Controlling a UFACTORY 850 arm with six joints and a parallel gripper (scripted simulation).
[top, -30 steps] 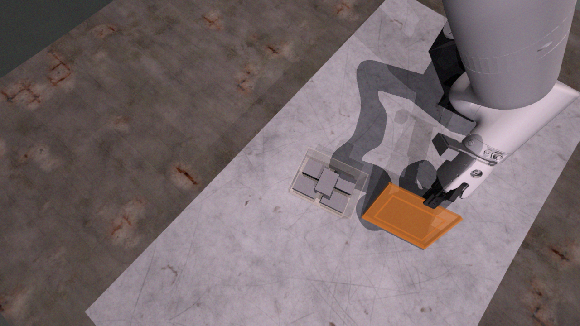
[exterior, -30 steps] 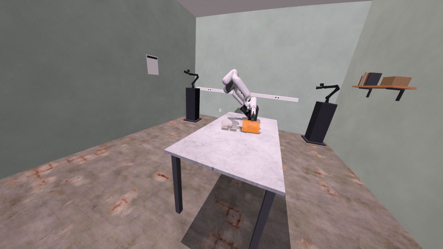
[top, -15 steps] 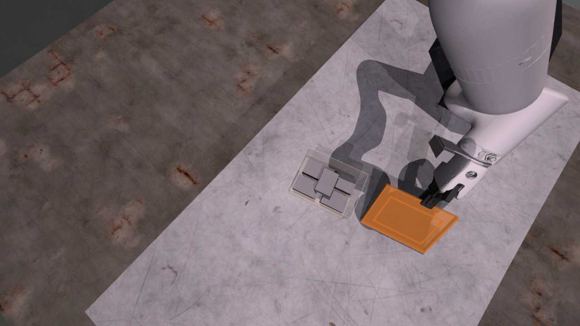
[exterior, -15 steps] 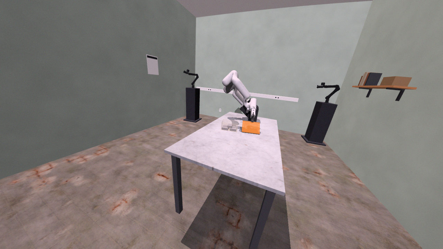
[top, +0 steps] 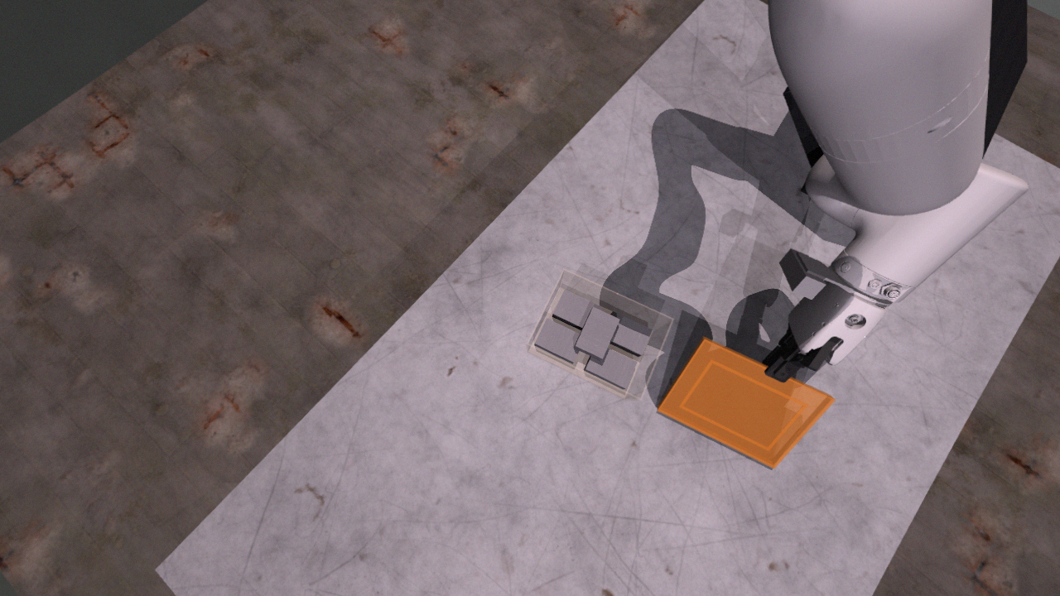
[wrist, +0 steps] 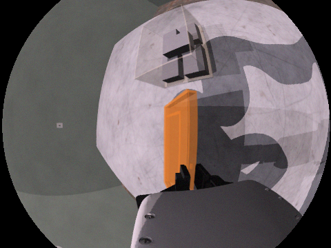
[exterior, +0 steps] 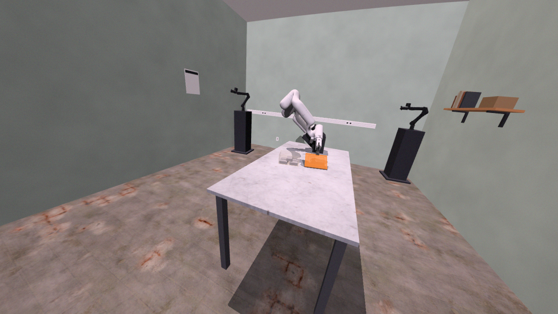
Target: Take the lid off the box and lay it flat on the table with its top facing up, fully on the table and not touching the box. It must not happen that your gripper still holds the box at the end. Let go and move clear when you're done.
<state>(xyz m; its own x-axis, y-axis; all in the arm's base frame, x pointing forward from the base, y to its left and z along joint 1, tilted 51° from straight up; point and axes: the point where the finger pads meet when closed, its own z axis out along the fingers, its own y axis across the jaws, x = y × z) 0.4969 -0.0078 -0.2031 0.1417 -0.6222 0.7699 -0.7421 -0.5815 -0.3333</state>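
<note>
The orange lid lies 70 mm ahead of my hand and 60 mm below it. The rest, counted from my hand: box (250 mm to the right, 110 mm ahead, 60 mm below).
</note>
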